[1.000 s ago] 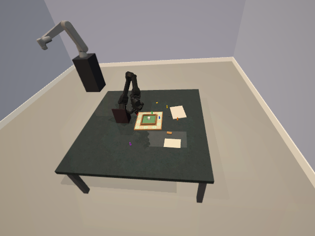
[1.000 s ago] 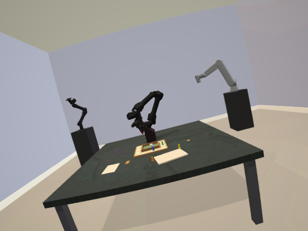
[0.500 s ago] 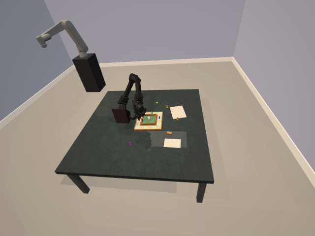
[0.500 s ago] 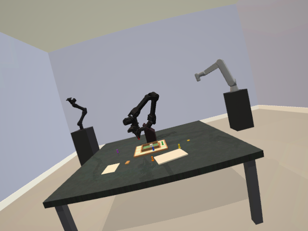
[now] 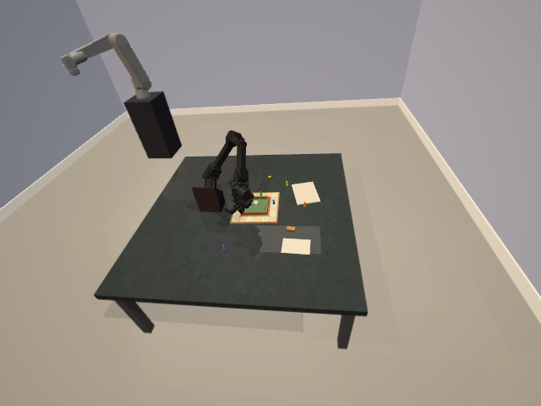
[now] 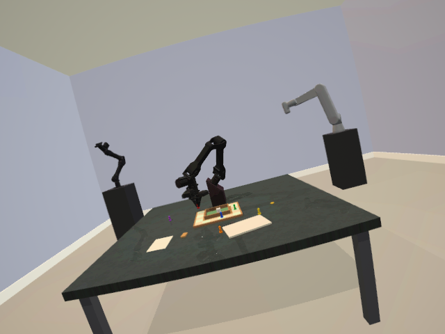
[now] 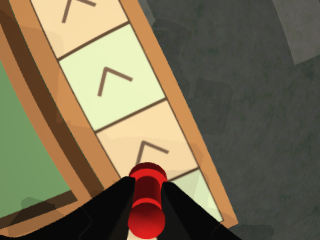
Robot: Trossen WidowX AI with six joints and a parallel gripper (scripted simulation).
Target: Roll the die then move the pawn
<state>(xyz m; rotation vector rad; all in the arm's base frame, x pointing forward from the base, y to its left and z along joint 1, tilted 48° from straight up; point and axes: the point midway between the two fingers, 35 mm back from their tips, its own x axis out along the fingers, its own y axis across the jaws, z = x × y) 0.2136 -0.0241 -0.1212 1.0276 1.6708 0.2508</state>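
Right now my gripper tip is 5 cm short of the green felt tray, 12 cm to the right of it and 6 cm above it. Also, from my gripper tip: red pawn (1 cm above); white die (5 cm ahead, 13 cm to the left, 4 cm below); blue pawn (16 cm ahead, 15 cm to the left, 4 cm below).
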